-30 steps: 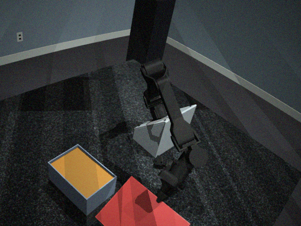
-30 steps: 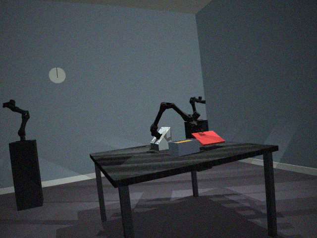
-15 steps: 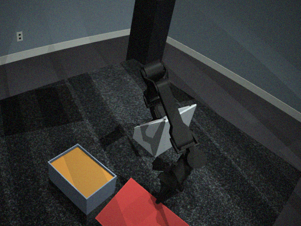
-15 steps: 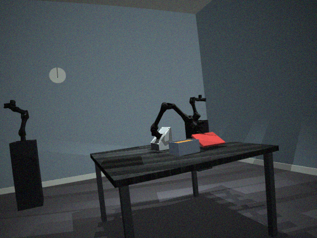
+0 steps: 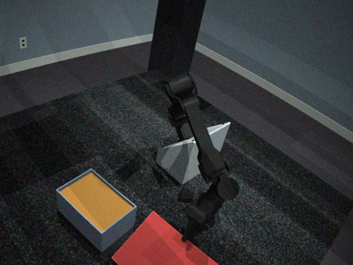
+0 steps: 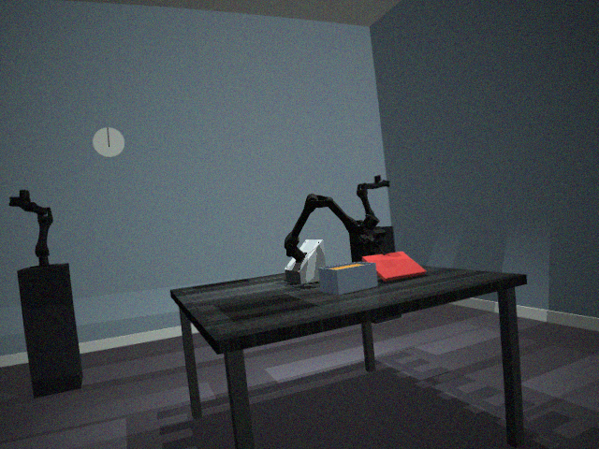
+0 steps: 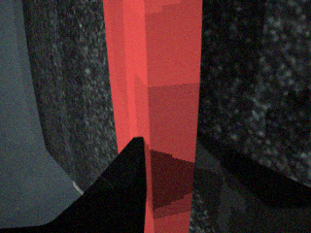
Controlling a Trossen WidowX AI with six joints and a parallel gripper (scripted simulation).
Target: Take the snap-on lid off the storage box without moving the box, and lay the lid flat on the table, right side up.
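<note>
Now: gripper tip 7 cm short of the red lid and 4 cm above it. Also, from my gripper tip: storage box: 9 cm ahead, 27 cm to the right, 5 cm below.
</note>
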